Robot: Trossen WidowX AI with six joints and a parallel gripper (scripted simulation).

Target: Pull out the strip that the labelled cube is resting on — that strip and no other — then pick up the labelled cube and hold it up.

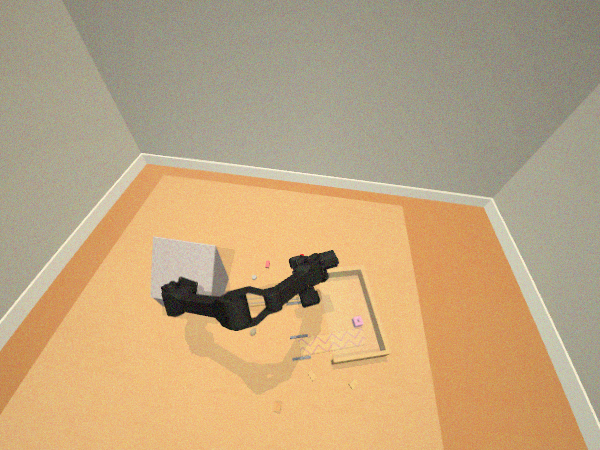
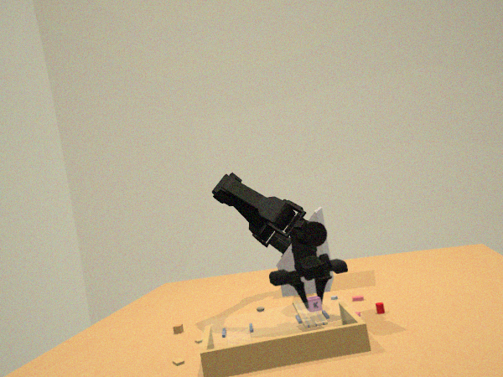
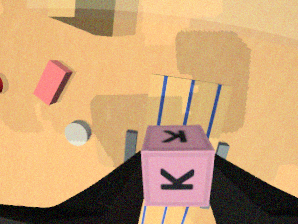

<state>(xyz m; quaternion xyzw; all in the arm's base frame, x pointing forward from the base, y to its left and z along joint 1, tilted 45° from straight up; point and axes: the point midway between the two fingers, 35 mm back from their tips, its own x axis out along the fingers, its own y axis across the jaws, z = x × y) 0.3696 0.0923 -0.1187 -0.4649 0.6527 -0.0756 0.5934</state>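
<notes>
Right now the strip is 8 cm behind my gripper tip, 4 cm to the right of it and 3 cm below it.
</notes>
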